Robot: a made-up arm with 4 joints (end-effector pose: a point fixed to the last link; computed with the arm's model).
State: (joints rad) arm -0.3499 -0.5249 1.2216 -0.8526
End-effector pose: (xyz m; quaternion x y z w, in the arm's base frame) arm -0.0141 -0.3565 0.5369 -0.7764 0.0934 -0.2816 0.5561
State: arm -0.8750 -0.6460 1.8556 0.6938
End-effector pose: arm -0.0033 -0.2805 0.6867 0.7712 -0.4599 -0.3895 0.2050
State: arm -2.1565 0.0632 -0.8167 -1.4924
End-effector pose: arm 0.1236 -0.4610 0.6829 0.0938 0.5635 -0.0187 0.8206
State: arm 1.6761 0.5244 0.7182 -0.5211
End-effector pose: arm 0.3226 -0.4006 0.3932 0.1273 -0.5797 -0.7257 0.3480
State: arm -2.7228 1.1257 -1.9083 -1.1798
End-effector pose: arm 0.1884 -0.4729 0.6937 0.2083 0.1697 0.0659 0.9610
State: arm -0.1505 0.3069 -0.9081 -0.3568
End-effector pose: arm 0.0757 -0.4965 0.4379 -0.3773 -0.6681 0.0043 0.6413
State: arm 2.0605 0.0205 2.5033 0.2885
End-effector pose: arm 0.2503 -0.2391 0.4848 -0.0124 0.2042 -0.6359 0.7442
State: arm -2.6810 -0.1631 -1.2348 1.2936
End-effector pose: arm 0.0405 -0.5042 0.5753 -0.0849 -0.2279 0.6517 0.7184
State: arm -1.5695 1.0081 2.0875 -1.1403
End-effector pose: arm 0.0659 -0.3464 0.7023 0.6124 -0.4551 0.6451 0.0407
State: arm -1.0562 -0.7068 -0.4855 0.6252
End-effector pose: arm 0.0757 -0.5205 0.5004 -0.4347 -0.3052 0.6874 0.4954
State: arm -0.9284 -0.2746 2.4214 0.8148
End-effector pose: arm 0.0241 -0.2166 0.6421 0.5818 -0.7314 -0.2376 0.2647
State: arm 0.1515 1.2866 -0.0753 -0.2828
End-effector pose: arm 0.0503 -0.4412 0.2988 -0.2698 -0.4848 -0.6826 0.4756
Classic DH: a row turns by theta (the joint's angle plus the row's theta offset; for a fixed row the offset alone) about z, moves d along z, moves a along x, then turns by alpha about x. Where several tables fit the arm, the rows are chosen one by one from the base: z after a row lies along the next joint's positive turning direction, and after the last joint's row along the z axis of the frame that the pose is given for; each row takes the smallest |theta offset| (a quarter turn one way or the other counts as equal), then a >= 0, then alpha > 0; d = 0 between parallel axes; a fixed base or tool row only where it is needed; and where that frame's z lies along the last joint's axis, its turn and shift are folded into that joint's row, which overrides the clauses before.
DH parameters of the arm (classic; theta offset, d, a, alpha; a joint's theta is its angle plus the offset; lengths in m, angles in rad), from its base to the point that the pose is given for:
base (fixed): 0 0.56 0.14 1.5708
joint 1: 0.9265 0.3516 -0.17 0.7027
joint 2: -0.8844 0.0378 0.0108 1.3169
joint 3: -0.967 -0.1264 -0.1073 1.3837
joint 4: -1.1029 0.056 -0.0707 -1.1347
tool (fixed): 1.0346 0.01 0 0

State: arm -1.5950 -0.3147 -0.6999 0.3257
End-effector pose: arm 0.0287 -0.5204 0.5608 -0.3032 -0.1215 0.6041 0.7269
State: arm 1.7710 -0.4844 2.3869 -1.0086
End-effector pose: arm 0.2492 -0.2913 0.5100 0.1471 0.0254 -0.9577 0.2461
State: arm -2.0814 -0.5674 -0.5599 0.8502
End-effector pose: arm 0.0599 -0.5323 0.5767 -0.1069 -0.1280 0.8071 0.5664
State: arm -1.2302 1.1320 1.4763 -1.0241
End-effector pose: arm -0.0328 -0.3371 0.6744 -0.4774 0.3636 -0.7405 0.3024
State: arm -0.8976 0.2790 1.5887 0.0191
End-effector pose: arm -0.0791 -0.3217 0.6516 -0.7909 0.5362 -0.1169 0.2707
